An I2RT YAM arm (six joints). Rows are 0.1 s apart.
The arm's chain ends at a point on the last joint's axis. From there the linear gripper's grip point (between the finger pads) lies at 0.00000 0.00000 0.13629 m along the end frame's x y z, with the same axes.
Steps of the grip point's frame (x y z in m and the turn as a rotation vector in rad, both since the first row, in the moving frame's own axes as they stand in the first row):
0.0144 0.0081 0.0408 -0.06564 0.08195 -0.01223
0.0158 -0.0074 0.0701 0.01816 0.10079 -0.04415
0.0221 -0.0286 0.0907 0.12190 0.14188 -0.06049
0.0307 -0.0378 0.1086 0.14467 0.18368 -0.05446
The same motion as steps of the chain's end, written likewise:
0.0032 -0.0008 0.0416 -0.06564 0.08195 -0.01223
0.0021 -0.0046 0.0708 0.01816 0.10079 -0.04415
0.0034 -0.0115 0.0931 0.12190 0.14188 -0.06049
0.0064 -0.0176 0.1123 0.14467 0.18368 -0.05446

